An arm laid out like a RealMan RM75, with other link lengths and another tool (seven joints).
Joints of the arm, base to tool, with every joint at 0 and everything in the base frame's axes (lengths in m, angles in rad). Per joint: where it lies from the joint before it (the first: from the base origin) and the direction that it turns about. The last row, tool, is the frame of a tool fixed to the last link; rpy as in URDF.
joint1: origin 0 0 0.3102 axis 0 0 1
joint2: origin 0 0 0 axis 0 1 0
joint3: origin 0 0 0.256 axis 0 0 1
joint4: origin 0 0 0 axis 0 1 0
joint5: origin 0 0 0.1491 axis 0 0 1
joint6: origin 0 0 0 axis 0 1 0
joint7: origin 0 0 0.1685 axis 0 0 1
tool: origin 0.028 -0.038 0.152 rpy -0.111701 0 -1.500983
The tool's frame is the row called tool.
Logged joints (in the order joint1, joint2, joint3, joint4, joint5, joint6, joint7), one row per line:
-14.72 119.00 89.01 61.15 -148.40 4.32 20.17
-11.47 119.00 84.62 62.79 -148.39 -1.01 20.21
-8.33 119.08 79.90 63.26 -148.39 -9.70 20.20
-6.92 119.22 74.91 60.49 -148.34 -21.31 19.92
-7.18 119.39 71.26 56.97 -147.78 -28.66 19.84
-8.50 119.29 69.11 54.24 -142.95 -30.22 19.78
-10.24 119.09 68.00 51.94 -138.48 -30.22 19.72
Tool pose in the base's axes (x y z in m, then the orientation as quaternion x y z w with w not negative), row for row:
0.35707 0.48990 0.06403 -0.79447 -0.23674 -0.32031 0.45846
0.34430 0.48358 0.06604 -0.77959 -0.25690 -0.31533 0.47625
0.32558 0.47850 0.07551 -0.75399 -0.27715 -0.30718 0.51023
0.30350 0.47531 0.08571 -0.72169 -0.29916 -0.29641 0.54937
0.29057 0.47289 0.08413 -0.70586 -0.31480 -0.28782 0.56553
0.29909 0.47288 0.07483 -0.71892 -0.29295 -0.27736 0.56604
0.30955 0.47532 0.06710 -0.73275 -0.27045 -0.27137 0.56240
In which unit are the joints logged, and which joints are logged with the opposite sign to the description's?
The joints are logged in degrees. Opposite sign: joint1, joint7.
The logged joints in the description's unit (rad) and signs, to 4 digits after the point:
0.2569 2.0769 1.5535 1.0673 -2.5901 0.0754 -0.3520
0.2002 2.0769 1.4769 1.0959 -2.5899 -0.0176 -0.3527
0.1454 2.0783 1.3945 1.1041 -2.5899 -0.1693 -0.3526
0.1208 2.0808 1.3074 1.0557 -2.5890 -0.3719 -0.3477
0.1253 2.0837 1.2437 0.9943 -2.5792 -0.5002 -0.3463
0.1484 2.0820 1.2062 0.9467 -2.4949 -0.5274 -0.3452
0.1787 2.0785 1.1868 0.9065 -2.4169 -0.5274 -0.3442

